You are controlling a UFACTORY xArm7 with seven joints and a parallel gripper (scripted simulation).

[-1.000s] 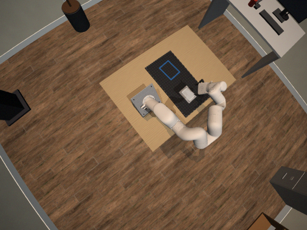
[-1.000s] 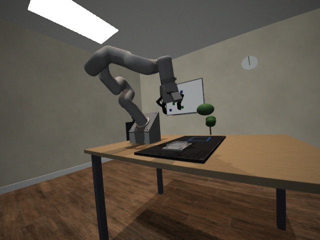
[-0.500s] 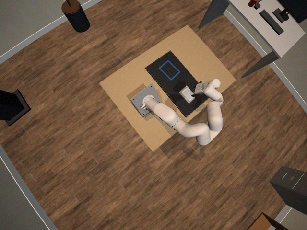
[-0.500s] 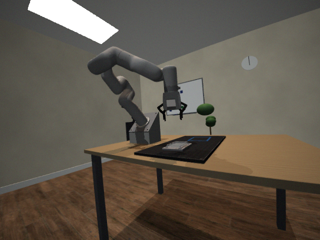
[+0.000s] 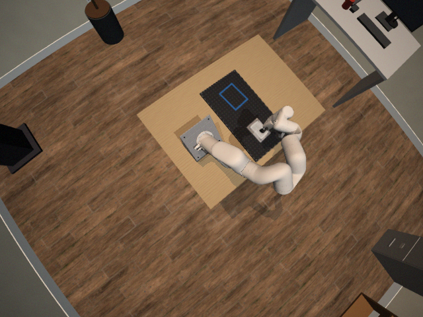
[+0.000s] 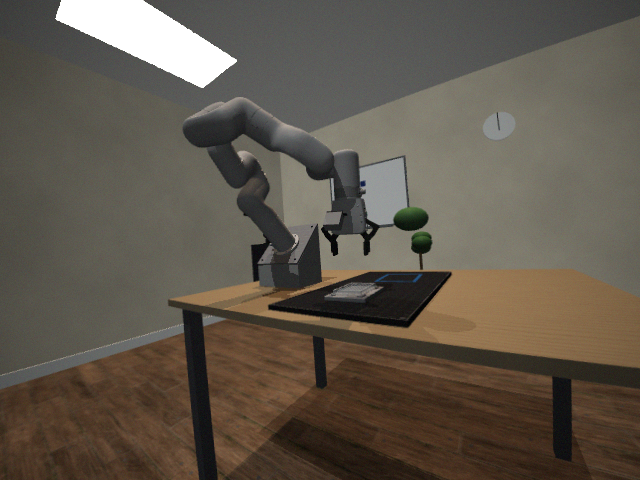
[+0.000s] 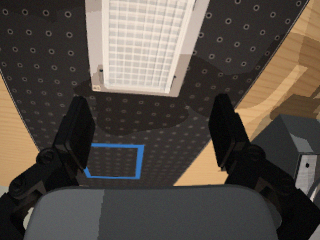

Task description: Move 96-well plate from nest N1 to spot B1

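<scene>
The white 96-well plate is 10 mm to the left of my hand and 110 mm below it. From my hand the other things lie so: grey plate nest N1: 10 mm to the left, 120 mm below.
</scene>
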